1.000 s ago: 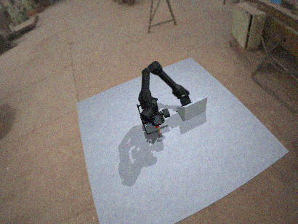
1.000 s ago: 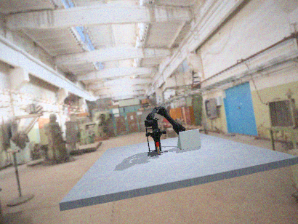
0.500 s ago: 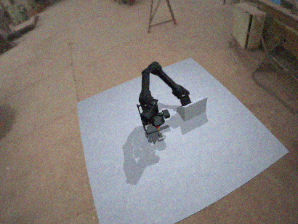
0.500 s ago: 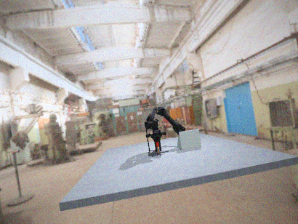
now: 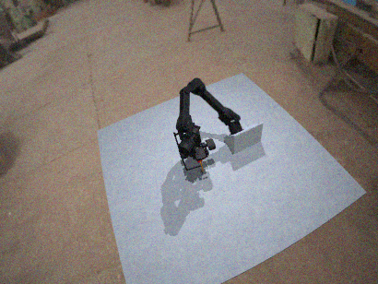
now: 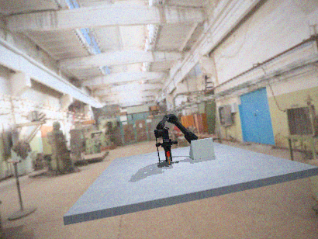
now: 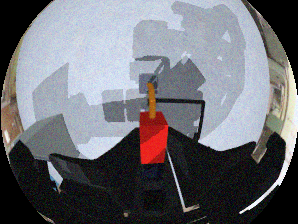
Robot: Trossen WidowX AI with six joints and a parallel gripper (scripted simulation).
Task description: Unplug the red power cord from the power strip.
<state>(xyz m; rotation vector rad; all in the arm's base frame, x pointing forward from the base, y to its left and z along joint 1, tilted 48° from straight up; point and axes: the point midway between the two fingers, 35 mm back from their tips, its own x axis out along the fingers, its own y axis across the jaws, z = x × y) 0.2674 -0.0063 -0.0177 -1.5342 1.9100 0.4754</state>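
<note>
Right now the red plug is 3 cm to the right of my gripper tip.
</note>
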